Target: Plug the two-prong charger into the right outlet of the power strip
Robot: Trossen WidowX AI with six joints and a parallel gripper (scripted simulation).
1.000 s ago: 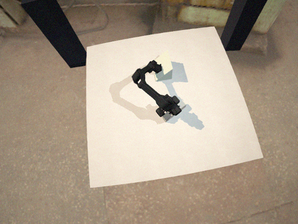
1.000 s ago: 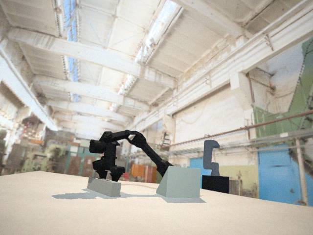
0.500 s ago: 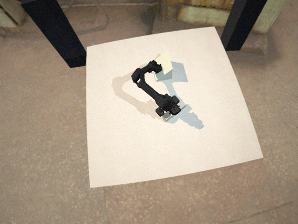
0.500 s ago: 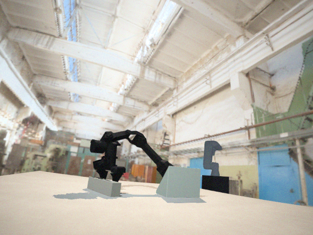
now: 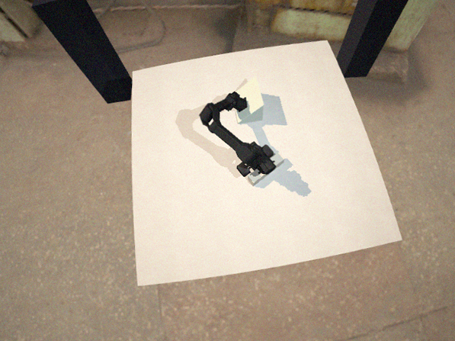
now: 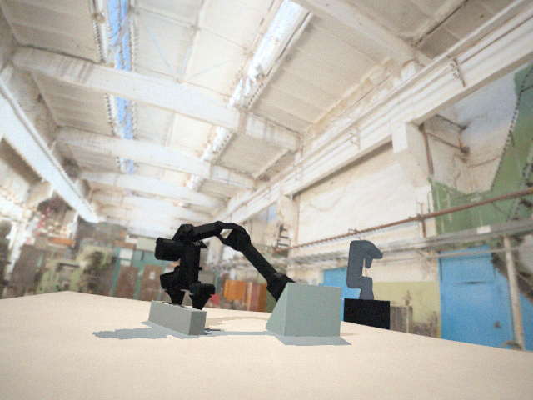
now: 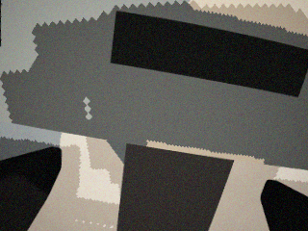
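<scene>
Right now the black two-prong charger is 20 mm ahead of my gripper tip, 10 mm to the left of it and 10 mm above it.
</scene>
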